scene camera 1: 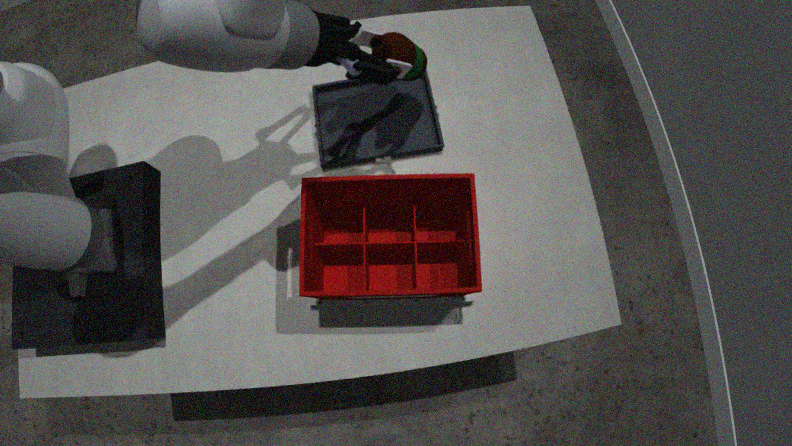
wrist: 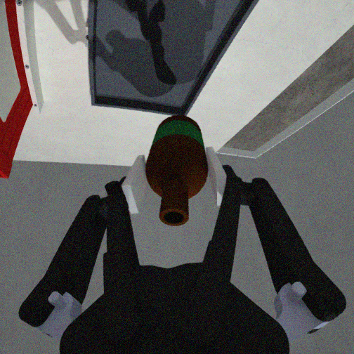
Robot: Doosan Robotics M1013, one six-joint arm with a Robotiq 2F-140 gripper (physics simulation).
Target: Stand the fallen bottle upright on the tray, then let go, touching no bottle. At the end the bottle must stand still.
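Places are measured from the arm's base along level axes (x ahead, y right, z down), in centimetres.
Pixels of known places: gripper, fingertip midpoint: (scene camera 1: pixel 392 55); arm's base, link origin: (scene camera 1: pixel 81 237).
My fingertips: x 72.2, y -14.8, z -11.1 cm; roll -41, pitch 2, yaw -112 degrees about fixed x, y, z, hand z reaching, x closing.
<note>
Ahead of a thing's pixels: the offset from my fingertips to its top centre. "spot": to the spot under its first point. Level surfaces: height alone.
My gripper (scene camera 1: pixel 384 54) (wrist: pixel 175 162) is shut on the brown bottle (scene camera 1: pixel 394 44) (wrist: pixel 177 160), with one pale finger pad on each side of its body. The bottle has a green band near its base. In the wrist view its open neck points toward the camera and its base points away. In the scene view it is tilted, with its base toward the right, and is held in the air by the upper right corner of the tray. The dark grey tray {spot: dx -13.1, dy -1.6, dz +17.5 cm} (scene camera 1: pixel 332 110) (wrist: pixel 105 75) lies flat, with shadows of the arm and bottle across it.
A red crate {dx -7.8, dy +30.8, dz +0.5 cm} (scene camera 1: pixel 387 177) (wrist: pixel 17 120) with compartments stands close beside the tray, on its lower side in the scene view. The white table {dz +18.0 cm} (scene camera 1: pixel 526 166) carries both. A black base block (scene camera 1: pixel 152 221) stands at the left. The arm (scene camera 1: pixel 221 44) reaches in from the upper left.
</note>
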